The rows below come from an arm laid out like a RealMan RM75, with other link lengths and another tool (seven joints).
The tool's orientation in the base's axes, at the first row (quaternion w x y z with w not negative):
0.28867 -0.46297 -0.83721 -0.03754
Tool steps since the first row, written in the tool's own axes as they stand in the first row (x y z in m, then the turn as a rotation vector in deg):
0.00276 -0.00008 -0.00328 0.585 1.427 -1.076
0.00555 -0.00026 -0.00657 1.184 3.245 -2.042
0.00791 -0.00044 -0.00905 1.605 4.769 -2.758
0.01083 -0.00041 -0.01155 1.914 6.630 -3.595
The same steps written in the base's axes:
0.00029 0.00095 0.00417 1.383 0.897 0.905
0.00049 0.00187 0.00839 3.023 2.063 1.646
0.00051 0.00272 0.01170 4.388 3.010 2.147
0.00047 0.00411 0.01529 6.121 4.025 2.622

